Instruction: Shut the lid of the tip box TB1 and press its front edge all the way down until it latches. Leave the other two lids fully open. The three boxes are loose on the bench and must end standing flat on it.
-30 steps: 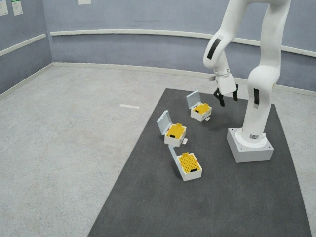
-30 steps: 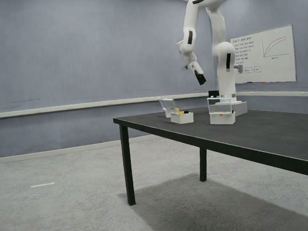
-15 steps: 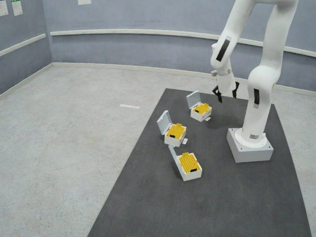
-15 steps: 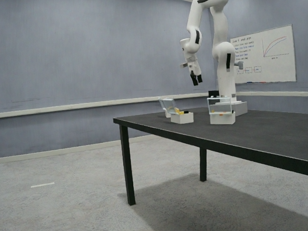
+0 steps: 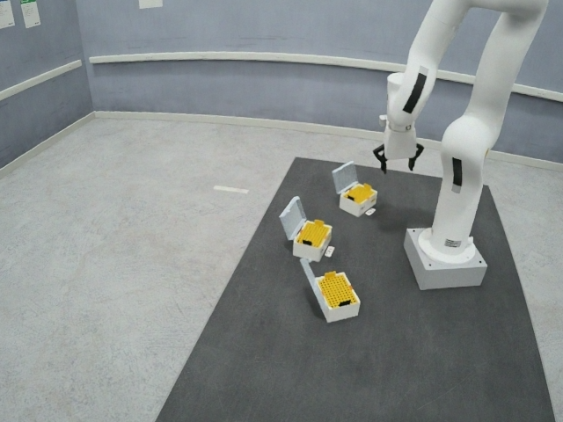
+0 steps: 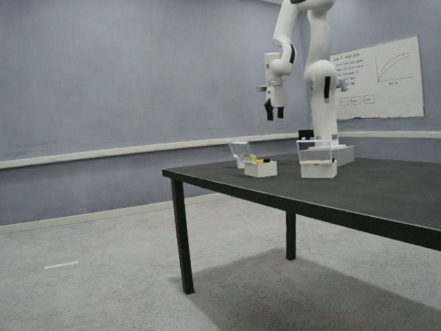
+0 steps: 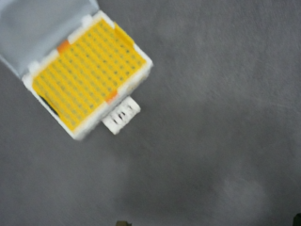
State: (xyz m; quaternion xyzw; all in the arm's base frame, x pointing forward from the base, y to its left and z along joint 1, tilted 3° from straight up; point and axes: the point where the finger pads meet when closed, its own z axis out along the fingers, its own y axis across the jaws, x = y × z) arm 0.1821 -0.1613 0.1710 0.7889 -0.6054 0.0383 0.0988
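The white label is 230 mm below my hand, 180 mm ahead of it and 170 mm to the left of it. Also, from my hand: lid 170 mm ahead, 140 mm to the right, 140 mm below.
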